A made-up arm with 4 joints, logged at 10 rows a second.
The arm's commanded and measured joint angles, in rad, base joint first. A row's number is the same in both.
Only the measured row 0 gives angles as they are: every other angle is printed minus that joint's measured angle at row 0.
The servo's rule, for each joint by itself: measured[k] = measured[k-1] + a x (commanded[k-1-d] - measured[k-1]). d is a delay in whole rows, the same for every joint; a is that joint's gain. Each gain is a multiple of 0.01, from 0.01 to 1. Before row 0 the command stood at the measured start. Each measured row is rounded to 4 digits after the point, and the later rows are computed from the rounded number. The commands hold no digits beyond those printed.
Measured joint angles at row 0: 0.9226, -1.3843, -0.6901, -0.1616
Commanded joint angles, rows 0 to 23: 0.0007, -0.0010, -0.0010, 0.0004; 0.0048, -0.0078, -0.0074, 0.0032; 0.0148, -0.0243, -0.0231, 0.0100; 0.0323, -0.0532, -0.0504, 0.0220; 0.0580, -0.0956, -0.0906, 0.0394; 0.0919, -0.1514, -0.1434, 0.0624; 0.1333, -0.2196, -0.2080, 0.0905; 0.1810, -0.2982, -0.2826, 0.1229; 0.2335, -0.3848, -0.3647, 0.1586; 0.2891, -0.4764, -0.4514, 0.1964; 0.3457, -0.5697, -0.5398, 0.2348; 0.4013, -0.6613, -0.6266, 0.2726; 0.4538, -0.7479, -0.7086, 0.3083; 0.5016, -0.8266, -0.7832, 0.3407; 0.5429, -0.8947, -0.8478, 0.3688; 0.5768, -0.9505, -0.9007, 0.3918; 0.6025, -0.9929, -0.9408, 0.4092; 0.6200, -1.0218, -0.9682, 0.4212; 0.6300, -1.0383, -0.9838, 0.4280; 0.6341, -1.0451, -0.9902, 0.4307; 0.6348, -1.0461, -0.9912, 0.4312; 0.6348, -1.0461, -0.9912, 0.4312; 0.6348, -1.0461, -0.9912, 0.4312; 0.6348, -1.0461, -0.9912, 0.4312
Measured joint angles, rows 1 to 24: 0.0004, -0.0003, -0.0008, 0.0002; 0.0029, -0.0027, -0.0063, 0.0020; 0.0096, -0.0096, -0.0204, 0.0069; 0.0223, -0.0236, -0.0456, 0.0161; 0.0423, -0.0466, -0.0834, 0.0303; 0.0701, -0.0801, -0.1338, 0.0499; 0.1055, -0.1247, -0.1961, 0.0747; 0.1478, -0.1802, -0.2688, 0.1041; 0.1958, -0.2457, -0.3494, 0.1373; 0.2480, -0.3195, -0.4351, 0.1734; 0.3027, -0.3996, -0.5230, 0.2109; 0.3579, -0.4833, -0.6100, 0.2485; 0.4116, -0.5680, -0.6928, 0.2850; 0.4620, -0.6508, -0.7687, 0.3190; 0.5073, -0.7288, -0.8351, 0.3494; 0.5462, -0.7997, -0.8902, 0.3753; 0.5777, -0.8615, -0.9327, 0.3960; 0.6014, -0.9128, -0.9625, 0.4114; 0.6174, -0.9530, -0.9804, 0.4215; 0.6268, -0.9825, -0.9886, 0.4271; 0.6313, -1.0029, -0.9908, 0.4296; 0.6333, -1.0167, -0.9911, 0.4306; 0.6341, -1.0261, -0.9912, 0.4310; 0.6345, -1.0325, -0.9912, 0.4311
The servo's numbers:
d 0
a 0.56 0.32 0.84 0.61

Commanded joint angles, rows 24 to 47: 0.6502, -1.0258, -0.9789, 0.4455; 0.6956, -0.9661, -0.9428, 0.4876; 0.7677, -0.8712, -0.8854, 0.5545; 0.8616, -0.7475, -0.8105, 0.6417; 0.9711, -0.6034, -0.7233, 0.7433; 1.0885, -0.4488, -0.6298, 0.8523; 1.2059, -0.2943, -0.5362, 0.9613; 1.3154, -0.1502, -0.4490, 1.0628; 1.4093, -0.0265, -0.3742, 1.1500; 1.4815, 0.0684, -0.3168, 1.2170; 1.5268, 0.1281, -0.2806, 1.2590; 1.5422, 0.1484, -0.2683, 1.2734; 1.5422, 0.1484, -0.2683, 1.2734; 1.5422, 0.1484, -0.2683, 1.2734; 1.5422, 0.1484, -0.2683, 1.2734; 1.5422, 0.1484, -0.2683, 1.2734; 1.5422, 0.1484, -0.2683, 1.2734; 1.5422, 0.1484, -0.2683, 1.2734; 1.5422, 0.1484, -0.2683, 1.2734; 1.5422, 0.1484, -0.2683, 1.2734; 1.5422, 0.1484, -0.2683, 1.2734; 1.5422, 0.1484, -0.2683, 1.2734; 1.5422, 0.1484, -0.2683, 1.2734; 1.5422, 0.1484, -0.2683, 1.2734
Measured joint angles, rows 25 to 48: 0.6433, -1.0304, -0.9809, 0.4399; 0.6726, -1.0098, -0.9489, 0.4690; 0.7259, -0.9654, -0.8956, 0.5212; 0.8019, -0.8957, -0.8241, 0.5947; 0.8967, -0.8022, -0.7394, 0.6853; 1.0041, -0.6891, -0.6473, 0.7872; 1.1171, -0.5628, -0.5540, 0.8934; 1.2281, -0.4308, -0.4658, 0.9967; 1.3296, -0.3014, -0.3889, 1.0902; 1.4147, -0.1831, -0.3283, 1.1675; 1.4775, -0.0835, -0.2882, 1.2233; 1.5137, -0.0093, -0.2715, 1.2539; 1.5297, 0.0412, -0.2688, 1.2658; 1.5367, 0.0755, -0.2684, 1.2704; 1.5398, 0.0988, -0.2683, 1.2722; 1.5411, 0.1147, -0.2683, 1.2729; 1.5417, 0.1255, -0.2683, 1.2732; 1.5420, 0.1328, -0.2683, 1.2733; 1.5421, 0.1378, -0.2683, 1.2734; 1.5422, 0.1412, -0.2683, 1.2734; 1.5422, 0.1435, -0.2683, 1.2734; 1.5422, 0.1451, -0.2683, 1.2734; 1.5422, 0.1462, -0.2683, 1.2734; 1.5422, 0.1469, -0.2683, 1.2734
